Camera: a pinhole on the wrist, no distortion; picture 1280 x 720 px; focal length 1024.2 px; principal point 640.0 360.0 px. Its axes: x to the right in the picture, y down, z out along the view. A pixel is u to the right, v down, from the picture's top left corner.
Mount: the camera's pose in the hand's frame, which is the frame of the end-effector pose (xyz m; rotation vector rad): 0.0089 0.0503 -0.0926 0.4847 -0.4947 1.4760
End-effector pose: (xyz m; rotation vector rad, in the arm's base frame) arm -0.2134 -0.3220 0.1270 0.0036 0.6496 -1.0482
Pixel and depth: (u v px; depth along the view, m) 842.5 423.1 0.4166
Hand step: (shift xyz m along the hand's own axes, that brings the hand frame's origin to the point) -0.0213 -0.1270 0.2929
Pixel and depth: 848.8 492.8 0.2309
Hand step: -0.0235 -0.0462 0.1220
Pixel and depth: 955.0 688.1 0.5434
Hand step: -0.1690 -0.1274 0.4462
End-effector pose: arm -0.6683 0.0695 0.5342 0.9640 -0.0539 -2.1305
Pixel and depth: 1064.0 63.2 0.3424
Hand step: 0.1068 -0.0402 0.2671
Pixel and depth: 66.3 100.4 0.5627
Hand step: 0.1307 -0.5406 0.1764
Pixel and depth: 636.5 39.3 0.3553
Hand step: 0.1137 -0.1638 0.1934
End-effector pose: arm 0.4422 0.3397 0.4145 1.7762 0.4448 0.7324
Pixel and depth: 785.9 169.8 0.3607
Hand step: 0.0712 -0.1227 0.2290
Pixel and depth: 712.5 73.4 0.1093
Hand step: 0.0378 -0.0089 0.0002
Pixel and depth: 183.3 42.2 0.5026
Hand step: 0.1482 -0.4322 0.1812
